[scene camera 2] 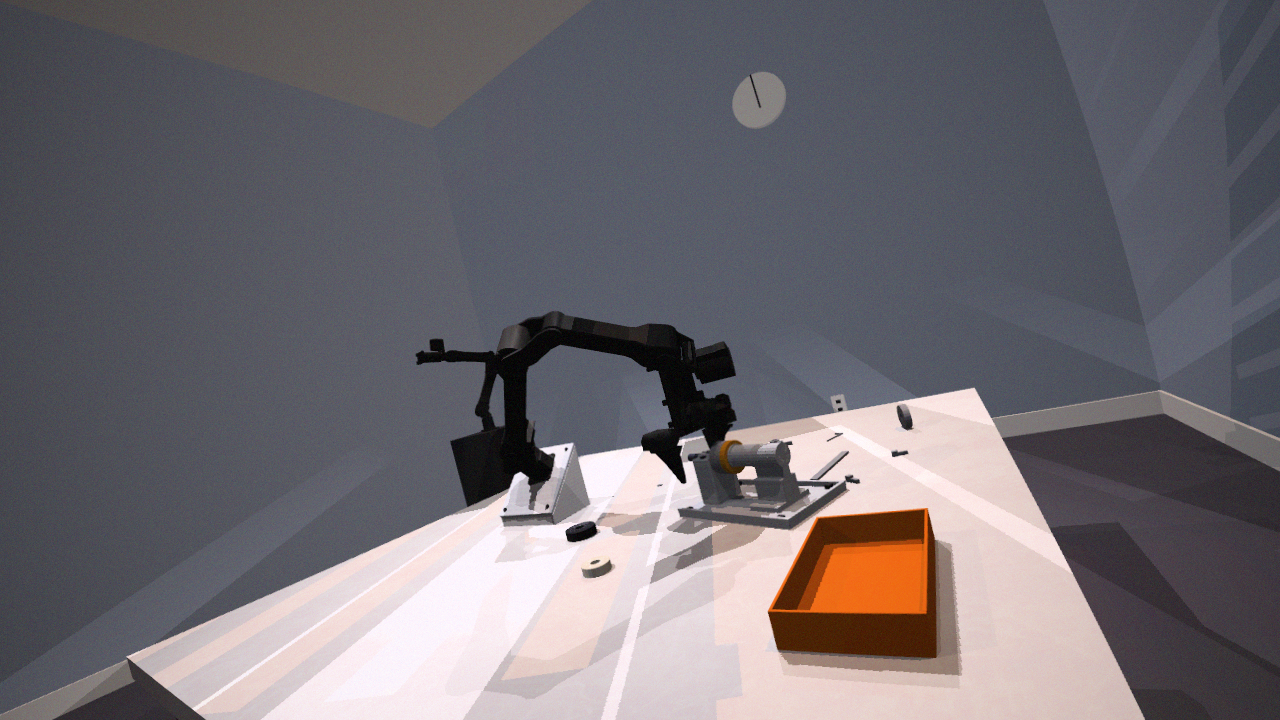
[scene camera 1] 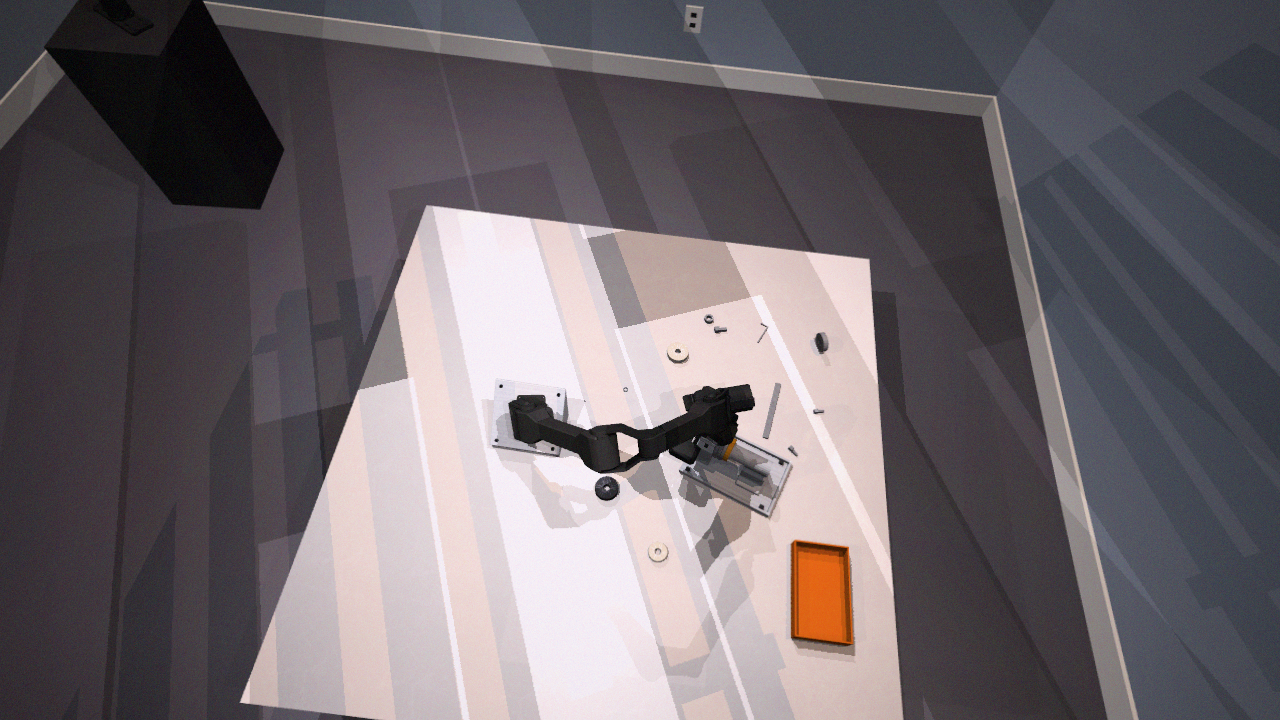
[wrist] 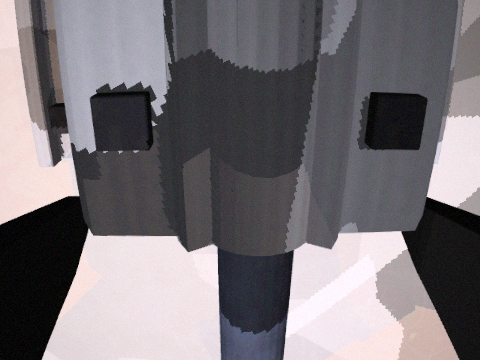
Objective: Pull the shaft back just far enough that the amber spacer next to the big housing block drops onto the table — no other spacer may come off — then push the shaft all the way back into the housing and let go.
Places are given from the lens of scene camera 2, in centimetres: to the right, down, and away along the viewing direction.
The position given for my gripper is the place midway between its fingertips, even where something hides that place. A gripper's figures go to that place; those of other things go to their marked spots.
my gripper (scene camera 2: 702, 474): 11, 20, 86
housing block (scene camera 2: 775, 498): 20, 21, 72
orange tray (scene camera 2: 864, 584): 21, 21, 44
The marked spots on the housing block and the orange tray are 27 cm apart.
